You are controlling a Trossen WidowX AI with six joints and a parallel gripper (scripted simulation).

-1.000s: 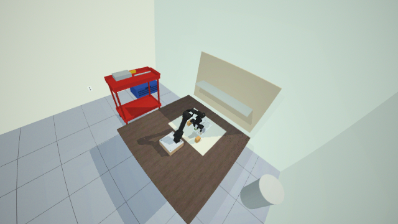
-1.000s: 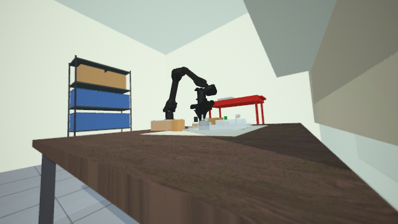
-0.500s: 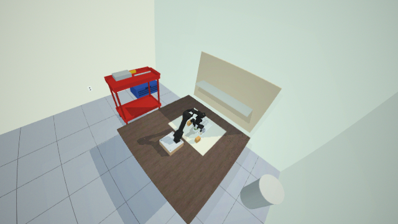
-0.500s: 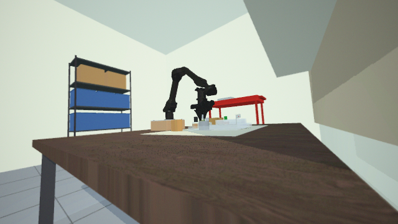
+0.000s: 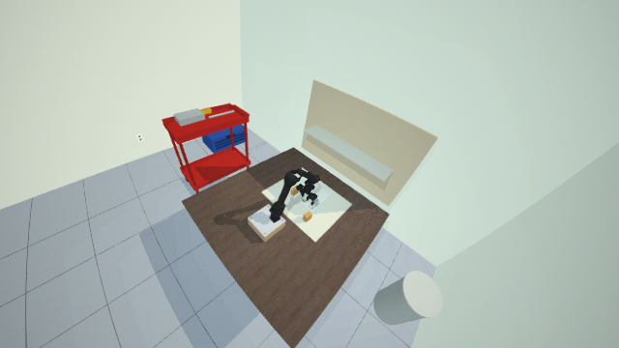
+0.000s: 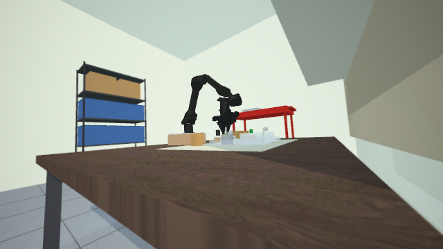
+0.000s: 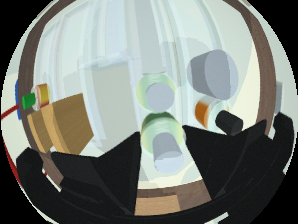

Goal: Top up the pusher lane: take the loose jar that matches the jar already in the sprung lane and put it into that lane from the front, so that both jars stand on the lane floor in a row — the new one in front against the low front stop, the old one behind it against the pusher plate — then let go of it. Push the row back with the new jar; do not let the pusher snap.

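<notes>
Right now the grey cylinder is 6 cm ahead of my gripper tip, 7 cm to the right of it and 3 cm below it. The rest, counted from my gripper tip: clear sprung lane 14 cm ahead, 4 cm to the left, 4 cm below.
</notes>
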